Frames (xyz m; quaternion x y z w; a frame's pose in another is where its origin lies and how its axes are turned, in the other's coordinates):
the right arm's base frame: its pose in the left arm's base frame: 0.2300 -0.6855 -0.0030 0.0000 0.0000 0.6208 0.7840
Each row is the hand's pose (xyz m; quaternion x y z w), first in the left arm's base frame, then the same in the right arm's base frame.
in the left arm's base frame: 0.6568 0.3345 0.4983 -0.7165 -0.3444 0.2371 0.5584
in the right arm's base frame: 1.0907 -0.1816 0.5013 -0.7755 0.1748 -0.1608 0.5850
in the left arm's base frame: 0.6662 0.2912 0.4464 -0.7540 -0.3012 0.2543 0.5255
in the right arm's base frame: 1.0507 -0.2007 0.4494 -0.7781 0.2319 -0.1269 0.5698
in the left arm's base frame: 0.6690 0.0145 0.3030 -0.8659 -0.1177 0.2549 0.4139
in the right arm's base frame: 0.7820 -0.2668 0.3060 -0.7519 0.4453 -0.0571 0.4827
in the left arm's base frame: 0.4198 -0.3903 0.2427 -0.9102 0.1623 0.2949 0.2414
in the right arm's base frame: 0.3309 -0.1171 0.2457 -0.6128 0.6923 0.0813 0.3723
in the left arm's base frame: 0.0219 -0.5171 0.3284 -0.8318 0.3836 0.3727 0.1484
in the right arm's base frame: 0.1162 0.2412 0.3314 -0.4140 0.8171 0.2001 0.3477
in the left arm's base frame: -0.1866 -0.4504 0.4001 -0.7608 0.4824 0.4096 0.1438
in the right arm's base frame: 0.1333 0.4594 0.4031 -0.2970 0.8505 0.2319 0.3670
